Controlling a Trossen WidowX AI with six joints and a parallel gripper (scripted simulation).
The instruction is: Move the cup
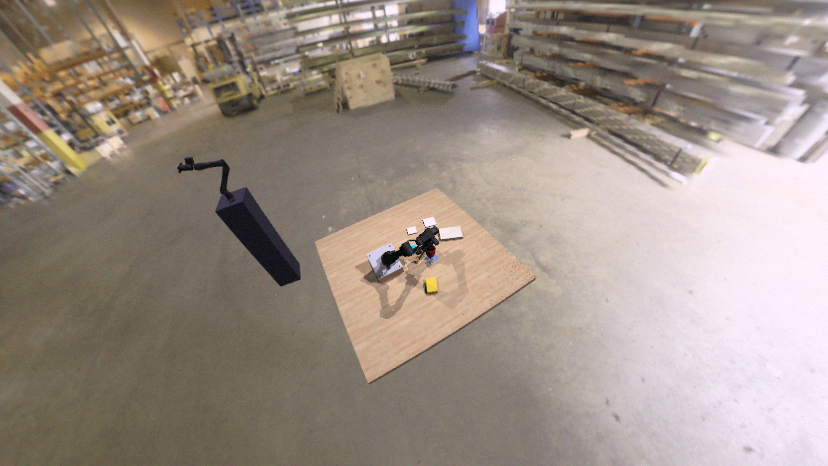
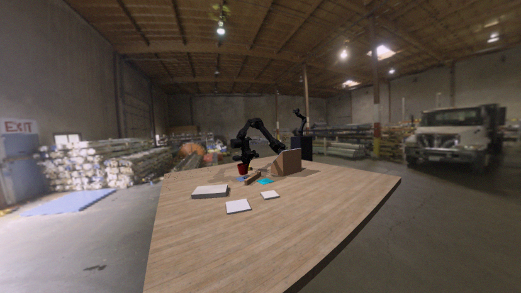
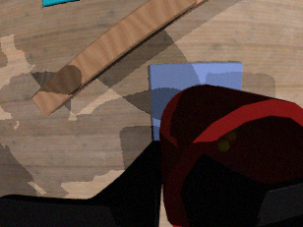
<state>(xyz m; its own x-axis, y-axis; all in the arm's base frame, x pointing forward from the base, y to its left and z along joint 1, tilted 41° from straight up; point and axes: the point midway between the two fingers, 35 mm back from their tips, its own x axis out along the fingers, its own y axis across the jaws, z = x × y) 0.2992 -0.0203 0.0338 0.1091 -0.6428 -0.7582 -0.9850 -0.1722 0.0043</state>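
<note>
Now: gripper tip 50 mm short of the yellowish marble, 10 mm to the left of it and 20 mm above it. The rest, counted from my gripper tip: wooden bar 20 mm behind, 70 mm to the left, 60 mm below; blue pad 30 mm ahead, 80 mm below; red cup 30 mm ahead.
</note>
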